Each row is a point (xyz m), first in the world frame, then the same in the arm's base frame.
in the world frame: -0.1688 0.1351 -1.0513
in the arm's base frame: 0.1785 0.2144 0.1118
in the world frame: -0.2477 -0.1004 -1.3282
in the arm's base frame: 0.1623 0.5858 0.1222
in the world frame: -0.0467 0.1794 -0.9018
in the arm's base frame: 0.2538 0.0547 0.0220
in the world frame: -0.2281 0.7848 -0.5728
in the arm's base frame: 0.0469 -0.5535 0.3302
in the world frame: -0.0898 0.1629 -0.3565
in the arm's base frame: 0.0467 -0.3320 -0.3051
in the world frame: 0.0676 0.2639 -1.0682
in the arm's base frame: 0.4213 0.1045 0.1538
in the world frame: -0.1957 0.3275 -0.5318
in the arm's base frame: 0.0167 -0.2917 -0.0472
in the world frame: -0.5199 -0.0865 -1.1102
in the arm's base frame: -0.1599 0.4596 0.0770
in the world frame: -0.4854 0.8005 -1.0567
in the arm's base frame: -0.0491 -0.1627 0.7026
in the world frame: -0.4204 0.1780 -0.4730
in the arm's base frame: -0.2298 -0.2014 -0.1330
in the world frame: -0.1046 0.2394 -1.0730
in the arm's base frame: 0.2570 0.1522 0.1856
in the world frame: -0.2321 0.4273 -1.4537
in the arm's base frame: 0.2710 0.3332 0.5900
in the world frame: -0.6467 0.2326 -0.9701
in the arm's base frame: -0.2884 0.1688 0.2680
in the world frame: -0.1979 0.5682 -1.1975
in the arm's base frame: 0.2411 0.0459 0.5331
